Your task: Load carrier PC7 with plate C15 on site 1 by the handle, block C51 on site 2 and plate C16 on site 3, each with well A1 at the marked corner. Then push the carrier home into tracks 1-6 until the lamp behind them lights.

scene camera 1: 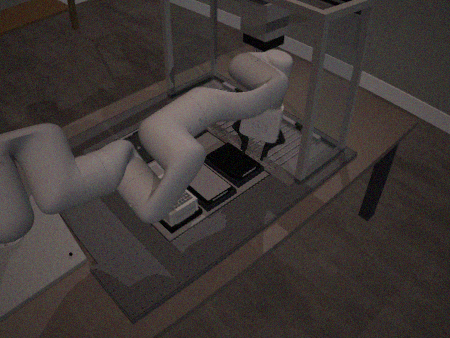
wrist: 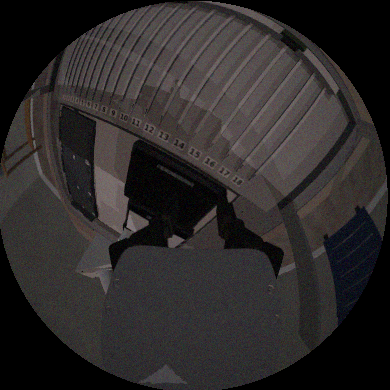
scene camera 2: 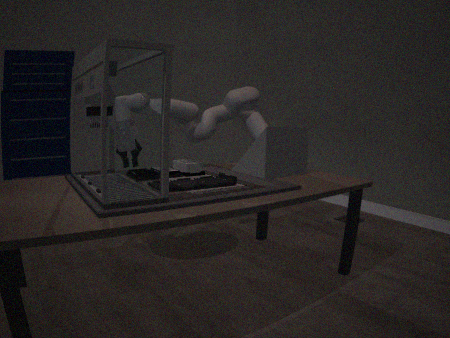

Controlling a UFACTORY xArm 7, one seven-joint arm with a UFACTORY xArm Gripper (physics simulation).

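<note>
A black, flat labware item lies by the numbered tracks, with a pale label in the wrist view. Beside it lies a grey-topped plate, then a raised whitish plate with wells. I cannot read which is C15, C51 or C16. The long black carrier lies in front of the low-numbered tracks; the arm mostly hides it in scene camera 1. My gripper is part open and empty, above the black item's track side.
The ribbed track deck carries numbers along its front edge. Enclosure posts stand at its corners, and a dark-bottomed head hangs above it. The lamp cannot be made out. A blue cabinet stands beyond.
</note>
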